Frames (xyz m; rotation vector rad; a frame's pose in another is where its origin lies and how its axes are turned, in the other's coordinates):
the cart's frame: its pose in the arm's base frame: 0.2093 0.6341 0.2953 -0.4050 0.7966 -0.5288
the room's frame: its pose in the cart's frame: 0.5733 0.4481 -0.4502 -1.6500 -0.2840 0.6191
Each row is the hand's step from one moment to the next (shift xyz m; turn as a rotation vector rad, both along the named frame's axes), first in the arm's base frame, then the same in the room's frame.
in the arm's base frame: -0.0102 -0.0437 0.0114 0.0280 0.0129 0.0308
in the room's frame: -0.0102 0.0124 -0.0434 -0.0159 -0.0404 0.0036
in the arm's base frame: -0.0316 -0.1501 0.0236 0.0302 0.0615 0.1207
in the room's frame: -0.0197 0.0463 -0.1468 -0.0995 -0.0902 0.0348
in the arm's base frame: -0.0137 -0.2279 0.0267 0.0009 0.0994 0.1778
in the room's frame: -0.0062 0.0440 -0.2255 -0.1673 -0.0961 0.0653
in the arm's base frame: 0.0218 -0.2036 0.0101 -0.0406 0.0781 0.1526
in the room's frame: 0.0221 0.0152 -0.2033 -0.1616 -0.0446 0.0541
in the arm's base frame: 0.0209 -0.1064 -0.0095 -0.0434 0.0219 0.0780
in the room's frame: 0.0289 0.0059 -0.1048 -0.0910 0.0006 0.0129
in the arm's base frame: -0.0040 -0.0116 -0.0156 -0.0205 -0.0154 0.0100
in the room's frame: 0.0132 0.0124 -0.0081 -0.0166 0.0167 -0.0143
